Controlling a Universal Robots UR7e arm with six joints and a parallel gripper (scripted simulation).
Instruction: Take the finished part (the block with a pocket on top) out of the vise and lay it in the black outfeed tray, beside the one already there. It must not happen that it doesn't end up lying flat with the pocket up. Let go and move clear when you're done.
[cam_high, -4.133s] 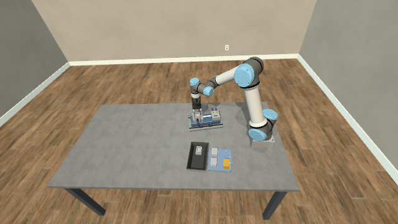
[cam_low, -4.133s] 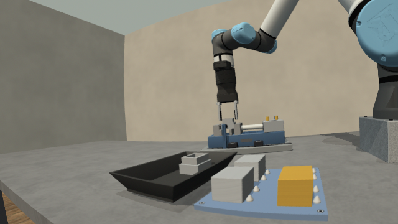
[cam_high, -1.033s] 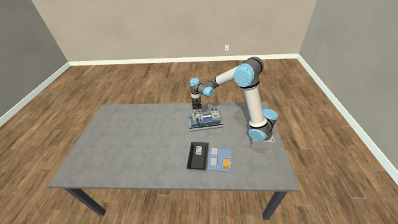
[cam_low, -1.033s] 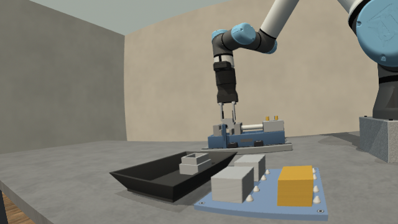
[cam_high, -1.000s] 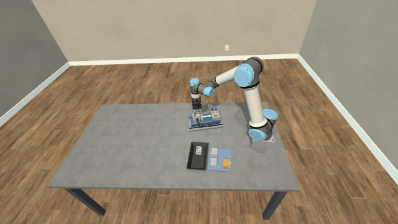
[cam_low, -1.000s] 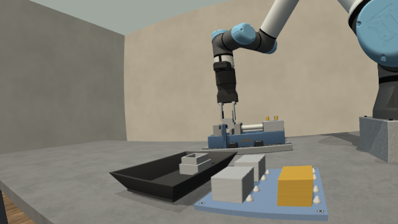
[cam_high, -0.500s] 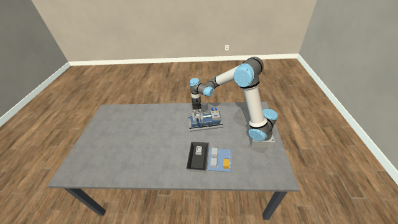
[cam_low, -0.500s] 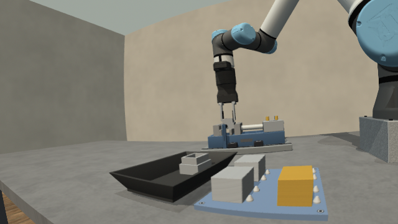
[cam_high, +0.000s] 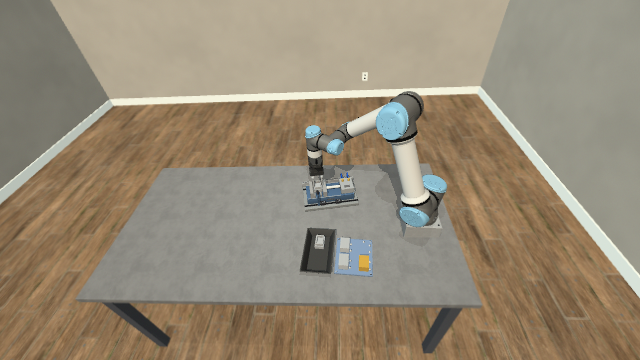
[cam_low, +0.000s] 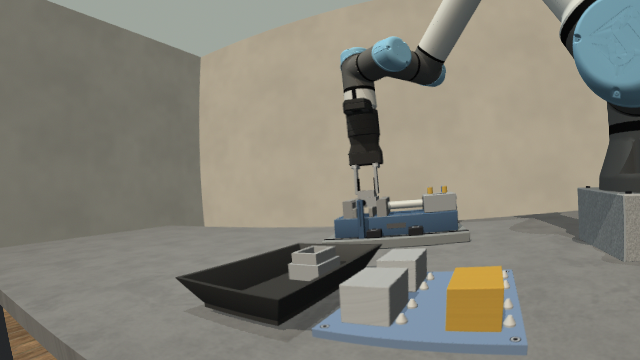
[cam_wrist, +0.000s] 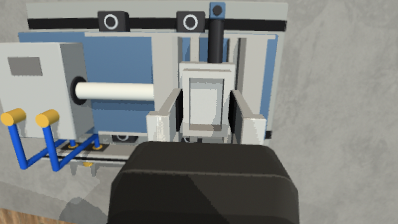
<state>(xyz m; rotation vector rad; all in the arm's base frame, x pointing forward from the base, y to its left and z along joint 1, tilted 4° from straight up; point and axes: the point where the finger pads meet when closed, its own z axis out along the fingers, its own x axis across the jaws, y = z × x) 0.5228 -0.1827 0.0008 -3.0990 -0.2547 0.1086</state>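
Right now my hand is 80 mm past the screw rod, 10 mm to the left of it and 50 mm above it. Round my hand: grey cylinder body: 160 mm behind, 30 mm to the right, 50 mm below; then blue fixture plate: 190 mm behind, 380 mm to the left, 120 mm below; then blue vise: 60 mm behind, 10 mm to the right, 80 mm below.
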